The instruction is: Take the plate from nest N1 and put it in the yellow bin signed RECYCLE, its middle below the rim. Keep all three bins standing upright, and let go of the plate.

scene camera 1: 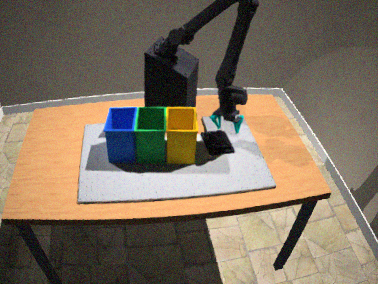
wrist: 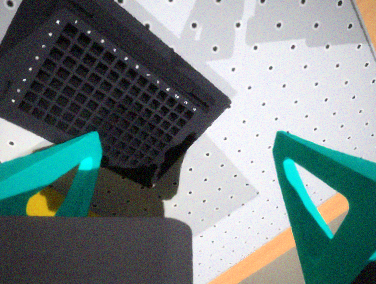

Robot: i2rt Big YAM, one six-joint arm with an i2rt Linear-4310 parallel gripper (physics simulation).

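Frame: origin at the arm's base, x ahead, y left, z up, level; metres.
Where they show: gripper, fingertip midpoint: [scene camera 1: 228, 130] [wrist: 187, 141]; arm's base, link origin: [scene camera 1: 164, 53].
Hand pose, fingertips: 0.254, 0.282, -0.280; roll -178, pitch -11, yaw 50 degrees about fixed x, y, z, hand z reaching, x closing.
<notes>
Things, the pixels of their top centre, and the offset from my fingertips, as dx, dy, dz. Level surfaces: height alone.
- yellow bin, top centre: [scene camera 1: 181, 118] +0.032, -0.218, +0.091
- green bin, top centre: [scene camera 1: 150, 118] +0.024, -0.349, +0.091
- blue bin, top centre: [scene camera 1: 121, 118] +0.017, -0.479, +0.091
- perforated grey board, surface height: dz -0.089
- wooden table, surface height: dz -0.102
The black plate with a grid of square wells [scene camera 1: 217, 142] [wrist: 107, 92] sits in its dark nest on the grey board, right of the bins; in the wrist view it lies slanted at the upper left. My gripper [scene camera 1: 228, 125] [wrist: 187, 141] is open and empty, above the board and behind the plate. In the wrist view the left fingertip overlaps the plate's lower edge, and the right one is over bare board. The yellow bin [scene camera 1: 181, 147] stands upright at the right end of the bin row. Its sign and the nest's label are not readable.
A green bin [scene camera 1: 151, 147] and a blue bin [scene camera 1: 121, 147] stand upright, left of the yellow one. The perforated grey board [scene camera 1: 175, 185] [wrist: 300, 100] lies on the wooden table [scene camera 1: 295, 170]. The arm's dark pedestal [scene camera 1: 170, 80] stands behind the bins.
</notes>
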